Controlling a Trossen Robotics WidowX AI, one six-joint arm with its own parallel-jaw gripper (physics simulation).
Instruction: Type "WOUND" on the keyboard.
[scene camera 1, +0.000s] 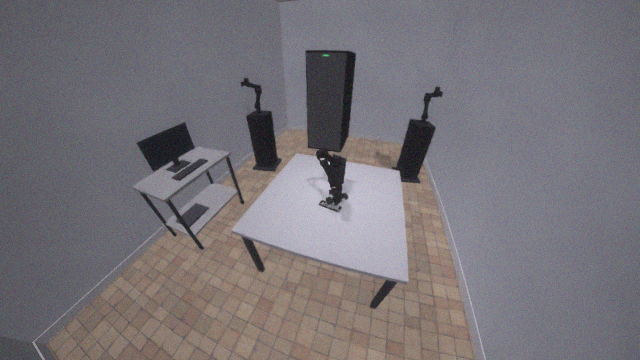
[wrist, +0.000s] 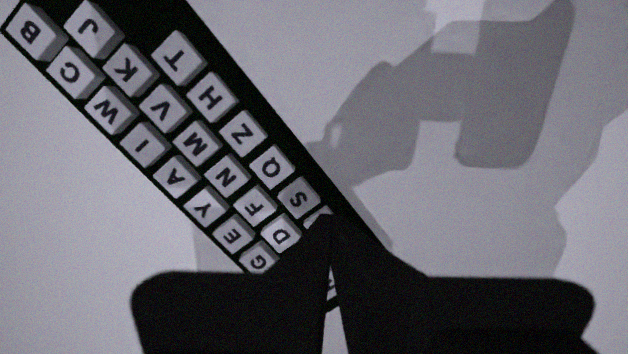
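Seen in the pictures: gripper, fingertip midpoint: (scene camera 1: 336, 205) (wrist: 329, 223); arm's base, origin of the base link: (scene camera 1: 339, 163).
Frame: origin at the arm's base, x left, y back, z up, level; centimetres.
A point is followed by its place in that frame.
The small keyboard (scene camera 1: 323, 204) {x -10.4, y -34.9, z -21.5 cm} (wrist: 145, 22) {x -9.8, y -31.3, z -22.1 cm} has a black base and pale lettered keys, and lies on the white table. In the wrist view it runs diagonally from the upper left down to the fingers. The W key (wrist: 110, 112) {x -9.5, y -35.0, z -21.6 cm}, N key (wrist: 226, 176) {x -4.4, y -34.8, z -21.6 cm} and D key (wrist: 281, 235) {x -1.0, y -36.0, z -21.6 cm} show there, as does the S key (wrist: 299, 198) {x -1.3, y -34.0, z -21.6 cm}. My gripper (scene camera 1: 332, 202) {x 0.5, y -34.3, z -21.7 cm} (wrist: 329, 223) {x 0.5, y -34.3, z -21.7 cm} is shut and empty, its fingertips over the keyboard's lower part, covering most of the key next to S. That key's letter is hidden. I cannot tell whether the tips touch it. No O key can be read.
The white table (scene camera 1: 300, 235) {x -23.4, y -68.0, z -23.4 cm} bears the arm. A side desk (scene camera 1: 157, 185) with a monitor (scene camera 1: 167, 146) and a larger black keyboard (scene camera 1: 190, 169) stands at left. Two pedestals (scene camera 1: 262, 140) (scene camera 1: 416, 150) with arms and a tall black cabinet (scene camera 1: 327, 100) stand behind.
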